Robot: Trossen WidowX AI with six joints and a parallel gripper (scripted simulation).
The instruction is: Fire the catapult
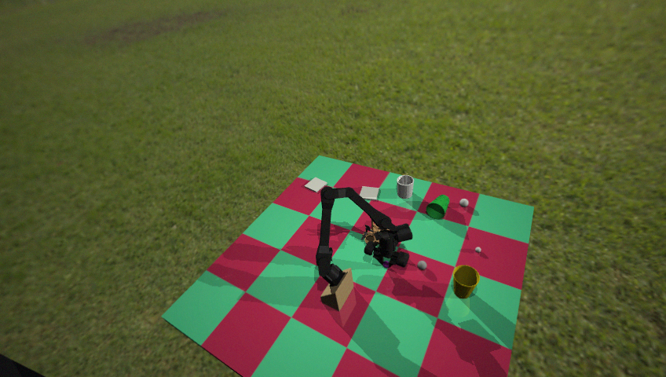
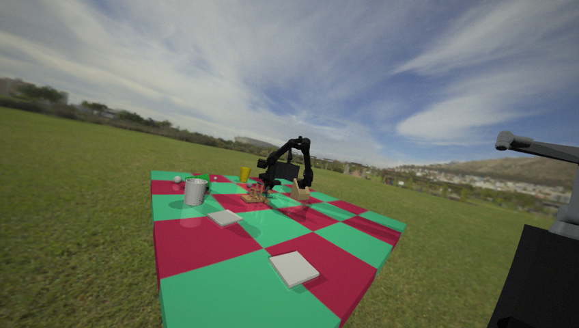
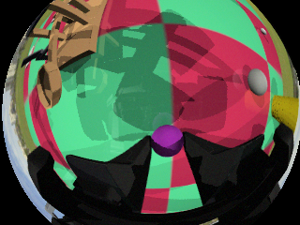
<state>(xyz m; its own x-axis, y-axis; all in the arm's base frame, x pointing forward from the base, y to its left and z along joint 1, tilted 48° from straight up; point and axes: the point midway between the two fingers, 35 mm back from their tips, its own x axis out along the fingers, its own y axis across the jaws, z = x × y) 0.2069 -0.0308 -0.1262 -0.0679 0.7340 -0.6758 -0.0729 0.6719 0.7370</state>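
The wooden catapult lies 13 cm ahead of my gripper tip, 14 cm to the left of it and 4 cm above it. Round my gripper tip: grey ball: 7 cm ahead, 14 cm to the right, 1 cm above; then purple ball: 1 cm above; then yellow cup: 3 cm ahead, 32 cm to the right, 2 cm above.
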